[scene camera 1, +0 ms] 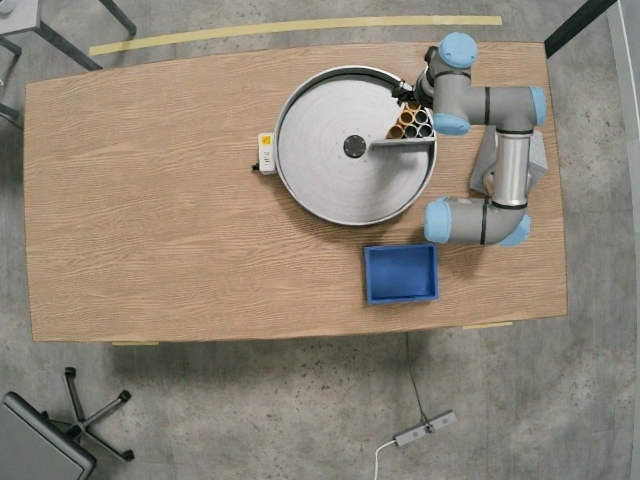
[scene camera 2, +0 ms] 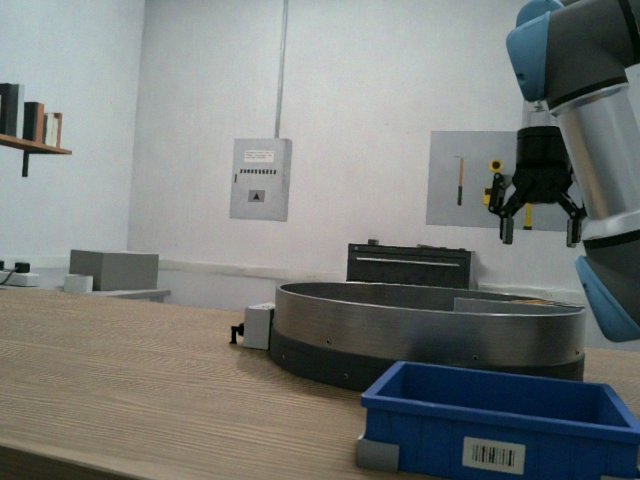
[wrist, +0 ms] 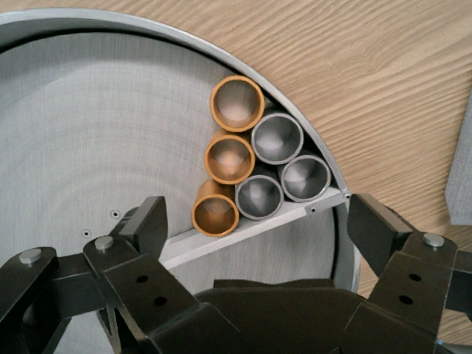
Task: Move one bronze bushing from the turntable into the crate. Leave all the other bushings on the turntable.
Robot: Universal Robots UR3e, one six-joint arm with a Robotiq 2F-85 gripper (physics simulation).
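Three bronze bushings stand upright in a row: one at the rim wall (wrist: 237,121) (scene camera 1: 412,106), a middle one (wrist: 229,175), and one (wrist: 212,189) (scene camera 1: 395,133) against the grey divider (wrist: 270,223) (scene camera 1: 403,143). Three grey bushings, by the rim (wrist: 277,156), in the corner (wrist: 306,193) and at the divider (wrist: 259,212), are packed beside them on the turntable (scene camera 1: 320,155) (scene camera 2: 413,330) (wrist: 125,125). My gripper (scene camera 1: 402,94) (scene camera 2: 540,235) (wrist: 257,212) is open and empty, above the turntable's rim height. The blue crate (scene camera 1: 368,273) (scene camera 2: 496,417) is empty in the overhead view.
The turntable's raised rim wall curves close around the bushings. A black hub (scene camera 1: 354,146) is at its centre. A white control box (scene camera 1: 266,153) (scene camera 2: 257,326) is on its left side. A grey base block (scene camera 1: 537,149) (wrist: 461,175) is at the right of the wooden table (scene camera 1: 155,206).
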